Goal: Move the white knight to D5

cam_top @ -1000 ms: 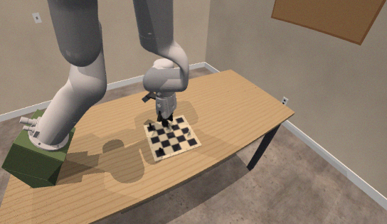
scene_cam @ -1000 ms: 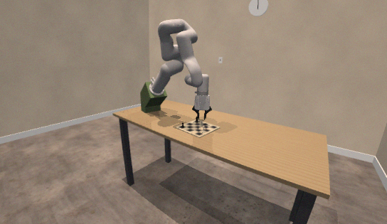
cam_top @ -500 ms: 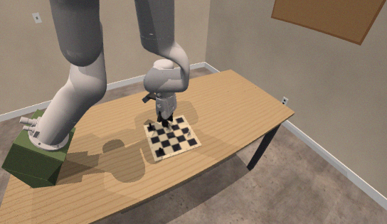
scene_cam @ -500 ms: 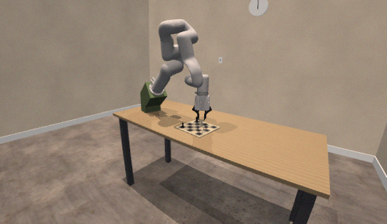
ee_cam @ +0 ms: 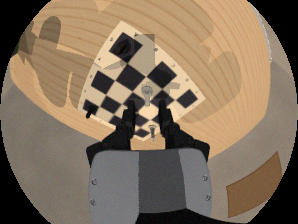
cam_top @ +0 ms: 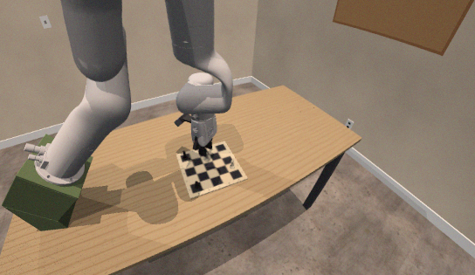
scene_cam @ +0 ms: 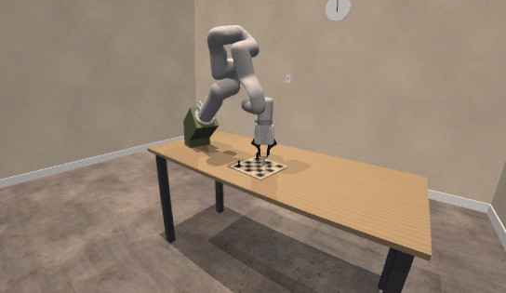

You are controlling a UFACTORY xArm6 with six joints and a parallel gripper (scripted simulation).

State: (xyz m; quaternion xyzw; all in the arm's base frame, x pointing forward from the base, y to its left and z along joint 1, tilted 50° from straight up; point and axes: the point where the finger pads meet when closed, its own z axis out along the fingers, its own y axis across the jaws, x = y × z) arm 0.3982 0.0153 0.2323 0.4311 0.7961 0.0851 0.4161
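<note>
The chessboard lies 70 mm below my hand, 40 mm to the right of it and 10 mm behind it. The rest, counted from my hand: black chess piece 60 mm to the left, 60 mm behind, 50 mm below; then pale piece 90 mm to the right, 60 mm ahead, 40 mm below.
</note>
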